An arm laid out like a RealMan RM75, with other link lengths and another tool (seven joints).
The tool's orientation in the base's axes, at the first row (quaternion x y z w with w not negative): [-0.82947 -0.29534 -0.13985 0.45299]
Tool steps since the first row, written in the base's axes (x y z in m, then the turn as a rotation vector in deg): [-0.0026 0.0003 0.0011 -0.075 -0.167 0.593]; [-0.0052 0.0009 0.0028 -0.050 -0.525 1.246]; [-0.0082 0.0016 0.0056 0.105 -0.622 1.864]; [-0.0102 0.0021 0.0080 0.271 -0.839 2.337]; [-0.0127 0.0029 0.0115 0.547 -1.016 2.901]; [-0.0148 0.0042 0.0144 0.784 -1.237 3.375]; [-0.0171 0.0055 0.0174 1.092 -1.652 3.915]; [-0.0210 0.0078 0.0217 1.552 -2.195 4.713]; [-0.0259 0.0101 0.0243 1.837 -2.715 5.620]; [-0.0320 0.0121 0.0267 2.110 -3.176 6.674]
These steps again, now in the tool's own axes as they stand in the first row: [-0.0014 -0.0025 -0.0003 0.177 -0.374 -0.463]; [-0.0024 -0.0055 -0.0006 0.392 -0.646 -1.122]; [-0.0031 -0.0095 -0.0015 0.788 -0.924 -1.549]; [-0.0033 -0.0125 -0.0023 1.076 -1.048 -1.996]; [-0.0032 -0.0167 -0.0035 1.510 -1.181 -2.464]; [-0.0029 -0.0205 -0.0039 1.853 -1.260 -2.918]; [-0.0028 -0.0245 -0.0044 2.215 -1.259 -3.572]; [-0.0028 -0.0307 -0.0047 2.778 -1.284 -4.480]; [-0.0046 -0.0364 -0.0040 3.266 -1.499 -5.424]; [-0.0074 -0.0426 -0.0035 3.840 -1.844 -6.398]
